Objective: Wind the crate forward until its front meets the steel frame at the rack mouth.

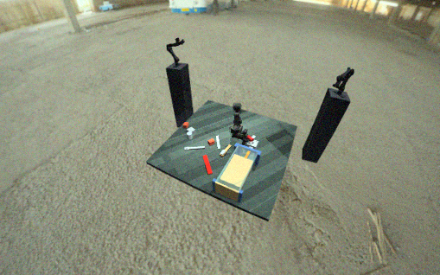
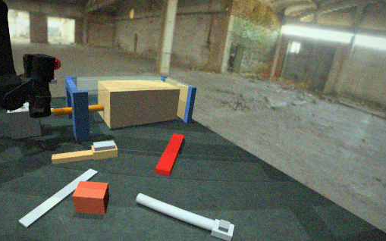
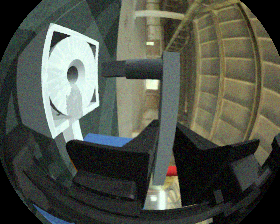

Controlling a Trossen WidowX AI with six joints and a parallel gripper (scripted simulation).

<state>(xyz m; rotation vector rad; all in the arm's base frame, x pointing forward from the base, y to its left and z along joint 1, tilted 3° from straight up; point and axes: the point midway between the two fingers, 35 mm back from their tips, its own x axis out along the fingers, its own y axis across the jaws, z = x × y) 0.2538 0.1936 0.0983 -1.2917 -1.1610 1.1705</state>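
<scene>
Now: the winch handle 1 cm to the right of my gripper tip, 1 cm ahead of it and 1 cm above it. The rest, counted from my gripper tip: wooden-handled tool: 25 cm to the right, 16 cm below, 9 cm ahead; winch: 14 cm below, 7 cm behind, 1 cm to the right; red knob: 5 cm ahead, 4 cm above, 2 cm to the right.
</scene>
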